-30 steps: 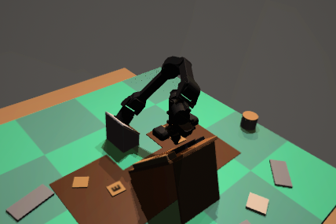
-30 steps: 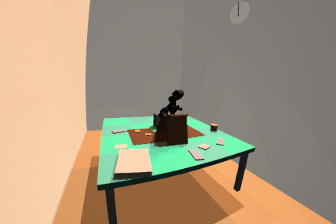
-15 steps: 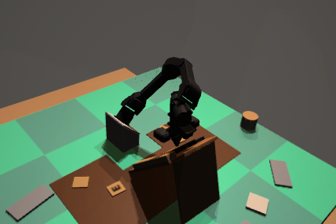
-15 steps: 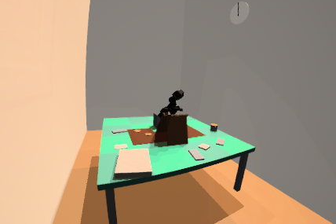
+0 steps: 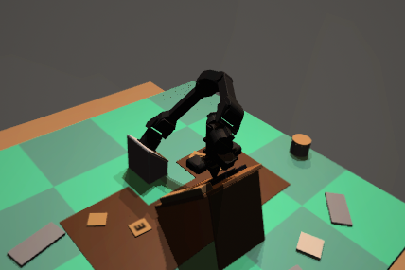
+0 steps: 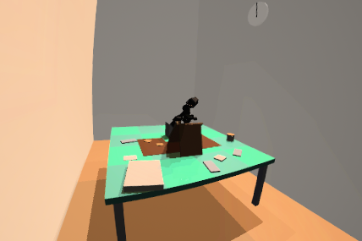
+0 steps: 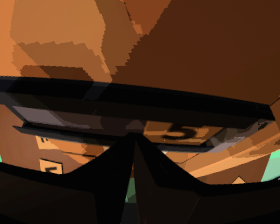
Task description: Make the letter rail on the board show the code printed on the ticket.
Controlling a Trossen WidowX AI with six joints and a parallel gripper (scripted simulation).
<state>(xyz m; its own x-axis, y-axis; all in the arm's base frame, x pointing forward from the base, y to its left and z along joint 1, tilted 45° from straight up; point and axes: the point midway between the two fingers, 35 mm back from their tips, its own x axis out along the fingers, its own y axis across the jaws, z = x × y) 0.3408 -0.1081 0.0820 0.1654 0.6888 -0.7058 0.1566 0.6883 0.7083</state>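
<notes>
The white ticket lies 80 mm below my gripper tip and 60 mm behind it. From my gripper tip the other things lie so: large beige slab 470 mm to the right, 310 mm ahead, 170 mm below; then mat 190 mm below, 150 mm behind.
</notes>
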